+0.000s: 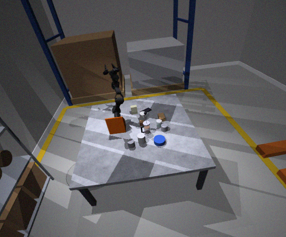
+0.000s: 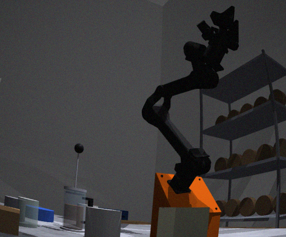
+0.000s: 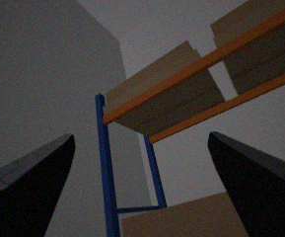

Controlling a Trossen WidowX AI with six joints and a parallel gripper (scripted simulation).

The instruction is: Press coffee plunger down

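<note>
Right now my gripper tip is 55 cm above the coffee press, 47 cm to the left of it and 24 cm short of it. Round my gripper tip: tan block 66 cm below, 49 cm ahead, 28 cm to the right; blue disc 66 cm below, 64 cm to the right, 34 cm ahead; cream box 63 cm below, 19 cm ahead, 4 cm to the right.
</note>
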